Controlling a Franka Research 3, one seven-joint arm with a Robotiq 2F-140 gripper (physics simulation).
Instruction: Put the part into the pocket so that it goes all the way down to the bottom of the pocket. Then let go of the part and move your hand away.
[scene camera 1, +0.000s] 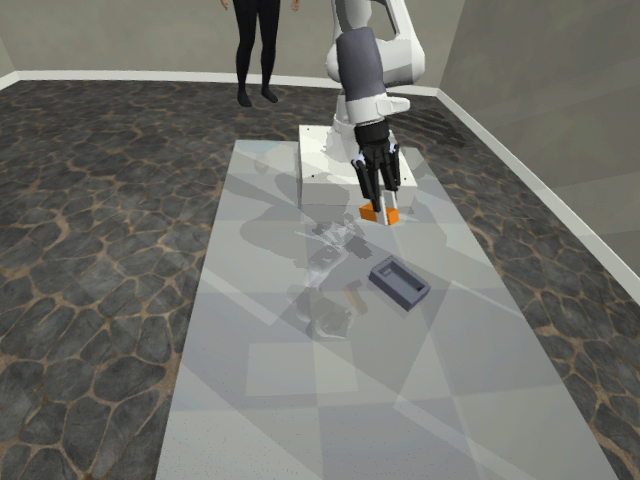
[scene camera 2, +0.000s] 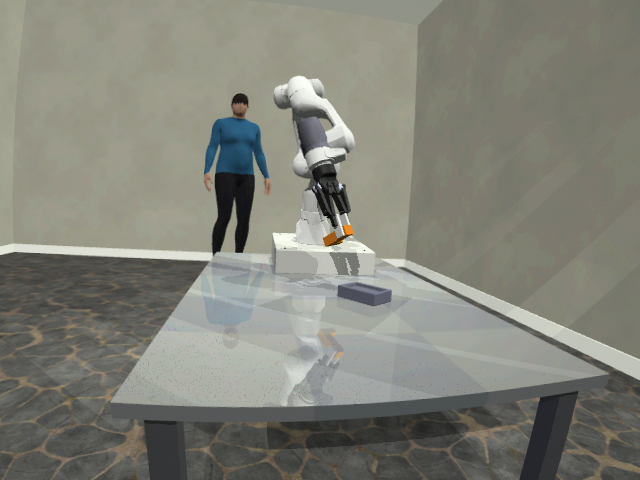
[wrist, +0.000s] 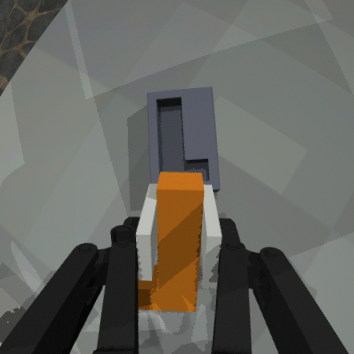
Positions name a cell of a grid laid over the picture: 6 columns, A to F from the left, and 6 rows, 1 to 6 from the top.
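The gripper is visible in scene camera 1 (D3), in scene camera 2 (D3) and in the wrist view (D4).
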